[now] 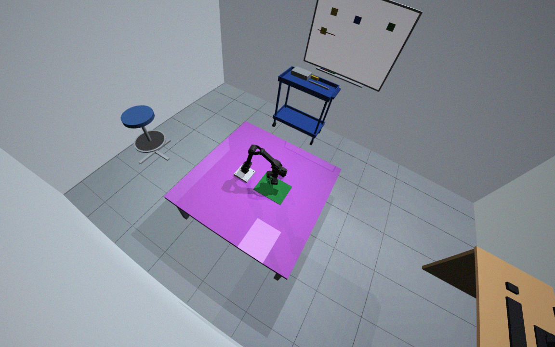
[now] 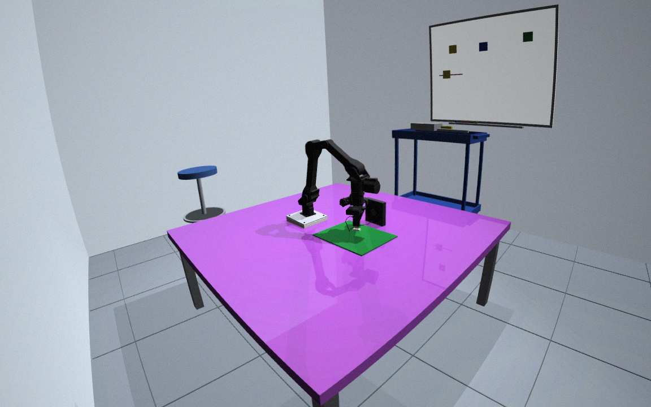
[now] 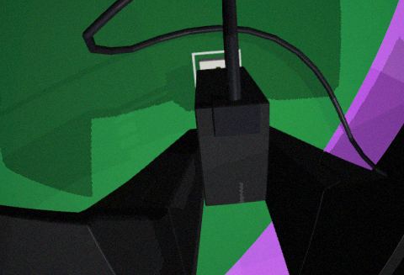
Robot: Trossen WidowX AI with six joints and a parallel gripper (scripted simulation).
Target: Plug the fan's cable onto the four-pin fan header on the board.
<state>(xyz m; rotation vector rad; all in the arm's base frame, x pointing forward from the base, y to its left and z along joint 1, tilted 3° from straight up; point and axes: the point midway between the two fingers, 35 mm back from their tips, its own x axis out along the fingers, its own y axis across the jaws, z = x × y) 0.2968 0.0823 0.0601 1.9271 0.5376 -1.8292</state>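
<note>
Right now the white four-pin header is 1 cm behind my gripper tip and 4 cm below it. The rest, counted from my gripper tip: black fan (2 cm behind, 12 cm to the left, 2 cm above); black fan plug (1 cm behind, 1 cm above); green board (3 cm ahead, 5 cm to the right, 5 cm below).
</note>
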